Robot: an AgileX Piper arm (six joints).
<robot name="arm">
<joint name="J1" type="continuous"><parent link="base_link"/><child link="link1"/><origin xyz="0 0 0.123" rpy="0 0 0"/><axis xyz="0 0 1"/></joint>
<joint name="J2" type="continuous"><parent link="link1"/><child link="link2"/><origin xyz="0 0 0" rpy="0 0 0"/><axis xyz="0 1 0"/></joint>
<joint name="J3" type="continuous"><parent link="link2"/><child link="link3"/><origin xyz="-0.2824 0 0.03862" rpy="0 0 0"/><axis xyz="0 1 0"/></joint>
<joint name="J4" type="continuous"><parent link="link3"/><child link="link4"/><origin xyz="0.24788 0 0.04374" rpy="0 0 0"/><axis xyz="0.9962 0 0.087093"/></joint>
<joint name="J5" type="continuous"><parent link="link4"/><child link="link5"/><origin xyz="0 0 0" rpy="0 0 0"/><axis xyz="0 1 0"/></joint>
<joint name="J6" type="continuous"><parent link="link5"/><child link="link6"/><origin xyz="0.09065 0 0.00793" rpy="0 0 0"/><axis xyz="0.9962 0 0.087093"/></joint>
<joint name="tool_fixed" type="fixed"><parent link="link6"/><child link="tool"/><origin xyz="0 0 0" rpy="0 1.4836 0"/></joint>
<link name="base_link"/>
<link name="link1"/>
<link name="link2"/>
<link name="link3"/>
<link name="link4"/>
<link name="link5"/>
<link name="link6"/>
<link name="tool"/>
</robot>
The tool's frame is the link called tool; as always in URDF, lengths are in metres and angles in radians. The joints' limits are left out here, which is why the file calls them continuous.
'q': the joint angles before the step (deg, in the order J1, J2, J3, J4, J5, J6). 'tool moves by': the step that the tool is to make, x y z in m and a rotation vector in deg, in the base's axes. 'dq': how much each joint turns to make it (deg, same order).
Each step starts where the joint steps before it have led.
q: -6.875 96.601 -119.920 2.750 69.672 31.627
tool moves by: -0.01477 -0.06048 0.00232 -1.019 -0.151 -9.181
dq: -10.313 -0.400 -0.002 0.229 0.115 -1.547
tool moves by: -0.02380 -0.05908 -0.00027 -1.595 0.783 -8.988
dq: -10.542 0.000 -0.001 0.000 0.230 -2.348
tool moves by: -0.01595 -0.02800 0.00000 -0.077 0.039 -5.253
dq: -5.329 -0.001 0.001 0.001 0.000 -0.115
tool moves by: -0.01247 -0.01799 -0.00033 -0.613 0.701 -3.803
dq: -3.381 -0.001 0.001 -0.975 0.228 -0.057
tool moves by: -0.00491 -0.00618 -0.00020 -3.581 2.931 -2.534
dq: -0.001 0.001 -0.001 -5.269 0.231 -0.002
